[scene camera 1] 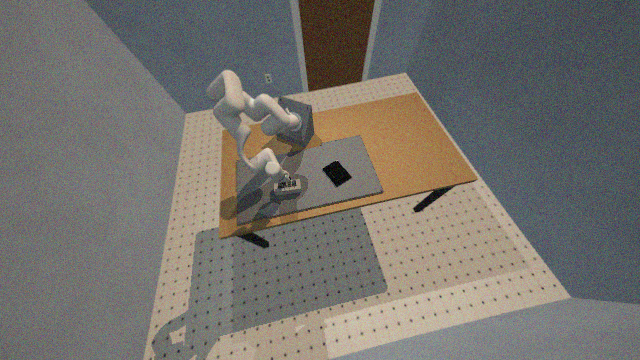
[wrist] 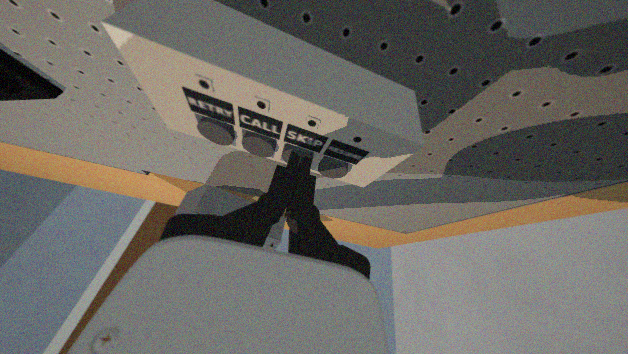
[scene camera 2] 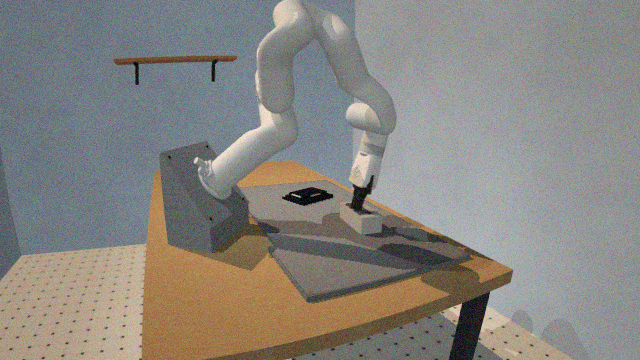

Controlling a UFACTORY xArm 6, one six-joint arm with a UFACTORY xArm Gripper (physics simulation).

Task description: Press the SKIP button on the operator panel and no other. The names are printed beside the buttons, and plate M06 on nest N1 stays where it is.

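Places are measured from the arm's base along level axes (x back, y right, z up), in centimetres.
Where they show: gripper, fingertip midpoint: [scene camera 1: 284, 182] [wrist: 296, 167] [scene camera 2: 355, 209]; arm's base, link origin: [scene camera 1: 294, 121] [scene camera 2: 214, 181].
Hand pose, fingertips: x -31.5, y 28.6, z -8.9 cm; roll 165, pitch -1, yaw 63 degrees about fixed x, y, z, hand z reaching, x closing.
Things, the pixels of their top centre, and the offset from my fingertips. "spot": a spot on its surface instead. Level surfaces: height alone.
- light operator panel, top centre: [wrist: 281, 139] [scene camera 2: 360, 207] [scene camera 1: 286, 185] dz -0.3, dx -2.9, dy -0.4 cm
- RETRY, top centre: [wrist: 215, 134] dz -0.3, dx -3.4, dy -5.2 cm
- CALL, top centre: [wrist: 258, 147] dz -0.3, dx -2.0, dy -2.5 cm
- SKIP, top centre: [wrist: 297, 159] dz -0.3, dx -0.6, dy +0.1 cm
- RESUME, top centre: [wrist: 332, 170] dz -0.3, dx +0.8, dy +2.8 cm
- nest, surface spot: [scene camera 2: 307, 195] spot: dz -3.2, dx -8.4, dy -29.0 cm
- grey mat, surface height: dz -5.9 cm
- wooden table, surface height: dz -7.1 cm
The light operator panel [scene camera 1: 281, 189] [scene camera 2: 368, 226] [wrist: 155, 75] stands on the grey mat. In the wrist view its round dark buttons are RETRY [wrist: 216, 131], CALL [wrist: 259, 144], SKIP [wrist: 287, 152] and RESUME [wrist: 334, 167], beside their printed names. My gripper [scene camera 1: 288, 179] [scene camera 2: 357, 208] [wrist: 296, 167] is shut and empty, pointing down. Its fingertips cover part of SKIP and look to be at its surface; whether it is pressed in is hidden. They are apart from CALL and RESUME. The dark plate and nest [scene camera 1: 337, 173] [scene camera 2: 307, 195] lie flat on the mat; their markings cannot be read.
The grey mat [scene camera 1: 350, 147] [scene camera 2: 315, 287] lies on the wooden table [scene camera 1: 400, 135] [scene camera 2: 200, 300]. The grey wedge-shaped arm mount [scene camera 1: 304, 112] [scene camera 2: 182, 215] stands at the mat's edge. A wall shelf [scene camera 2: 175, 59] hangs behind the table.
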